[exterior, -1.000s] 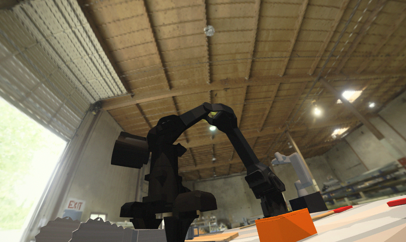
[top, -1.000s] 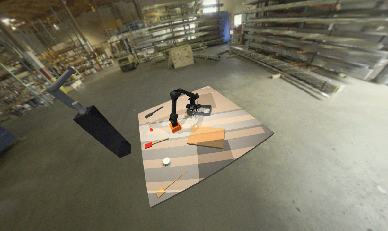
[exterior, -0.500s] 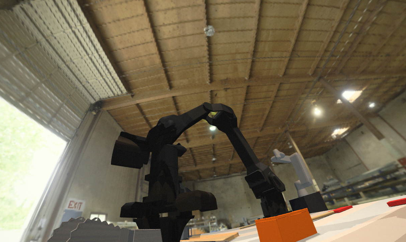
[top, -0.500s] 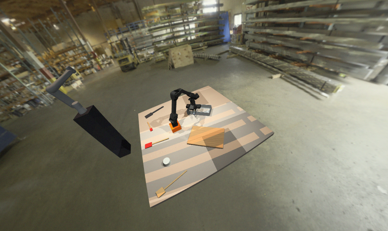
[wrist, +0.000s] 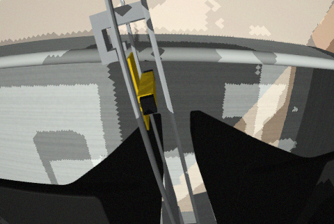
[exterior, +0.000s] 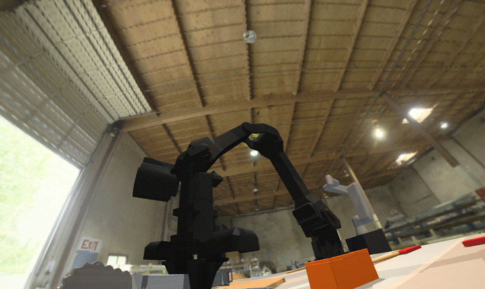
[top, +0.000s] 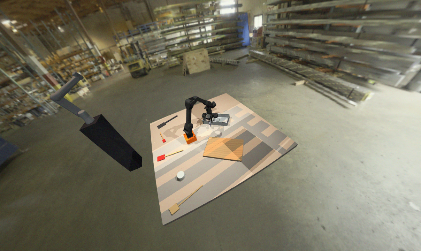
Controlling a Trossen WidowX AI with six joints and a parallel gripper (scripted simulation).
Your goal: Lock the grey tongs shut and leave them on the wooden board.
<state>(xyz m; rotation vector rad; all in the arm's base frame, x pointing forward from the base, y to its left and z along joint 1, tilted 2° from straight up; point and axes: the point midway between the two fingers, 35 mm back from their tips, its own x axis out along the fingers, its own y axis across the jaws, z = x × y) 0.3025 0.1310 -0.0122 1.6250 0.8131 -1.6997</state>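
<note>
Now: the yellow piece 40 mm above my gripper tip, 30 mm to the right of it and 10 mm behind it. Round my gripper tip: red brush (610 mm behind, 60 mm to the left, 20 mm below); roasting tin (70 mm ahead); wooden board (420 mm to the right, 50 mm behind, 20 mm below).
</note>
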